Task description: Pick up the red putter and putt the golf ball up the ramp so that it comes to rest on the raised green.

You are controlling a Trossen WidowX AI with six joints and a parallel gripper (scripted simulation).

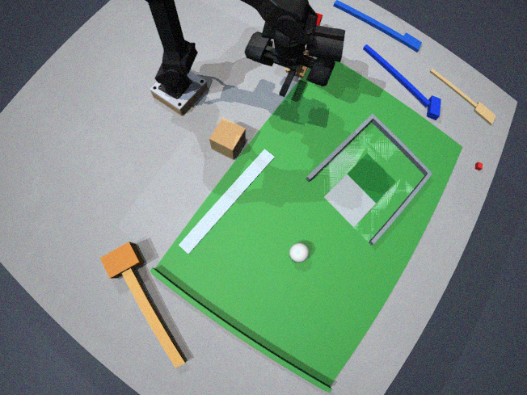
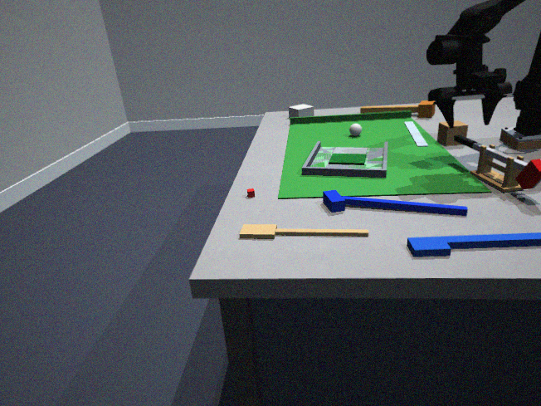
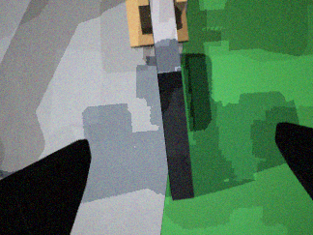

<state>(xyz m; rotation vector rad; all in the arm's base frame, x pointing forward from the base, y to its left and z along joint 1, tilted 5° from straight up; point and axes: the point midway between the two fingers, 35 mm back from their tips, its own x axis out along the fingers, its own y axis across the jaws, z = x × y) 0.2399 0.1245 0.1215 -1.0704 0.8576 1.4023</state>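
My gripper tip is 320 mm to the left of the white strip, 100 mm above it and 30 mm short of it. Also, from my gripper tip: wooden rack: 120 mm to the left, 70 mm below, 20 mm behind; then tan cube: 200 mm to the right, 70 mm below, 50 mm behind; then red putter: 110 mm to the left, 40 mm below, 20 mm behind.
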